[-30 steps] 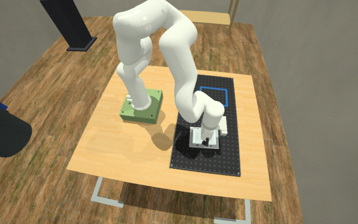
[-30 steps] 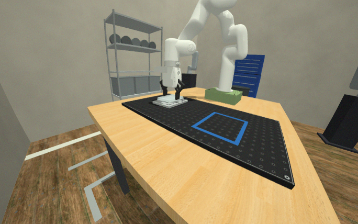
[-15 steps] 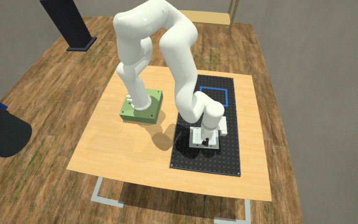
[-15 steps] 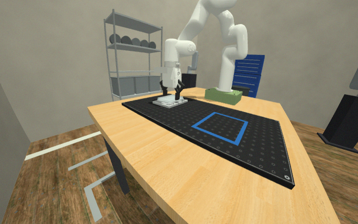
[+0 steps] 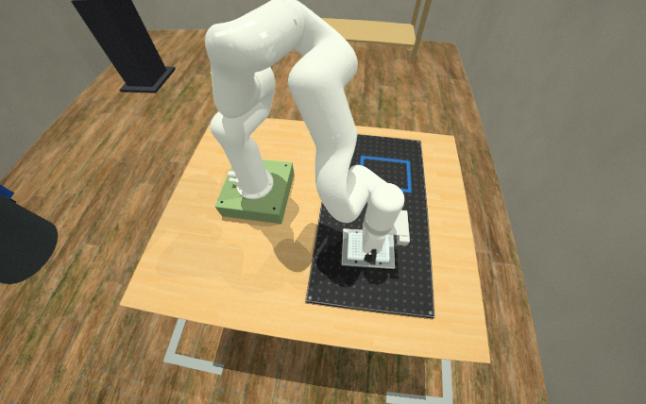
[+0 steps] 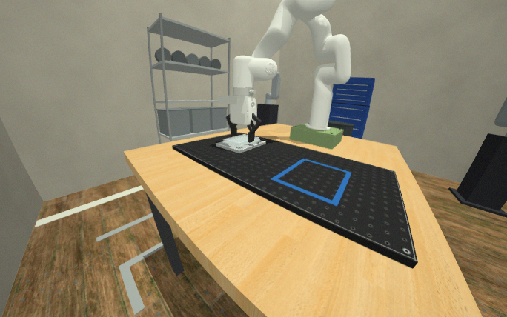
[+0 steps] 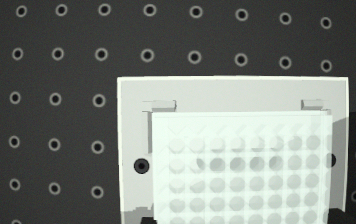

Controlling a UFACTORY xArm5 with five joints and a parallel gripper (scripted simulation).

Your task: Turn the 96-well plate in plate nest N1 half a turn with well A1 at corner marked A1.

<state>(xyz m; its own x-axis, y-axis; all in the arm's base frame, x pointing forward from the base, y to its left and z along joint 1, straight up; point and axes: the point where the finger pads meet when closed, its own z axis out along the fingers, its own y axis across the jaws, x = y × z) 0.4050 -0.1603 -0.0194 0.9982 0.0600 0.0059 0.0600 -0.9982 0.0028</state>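
The white 96-well plate lies 10 mm below my hand. The rest, counted from my hand: plate nest N1: 30 mm below.
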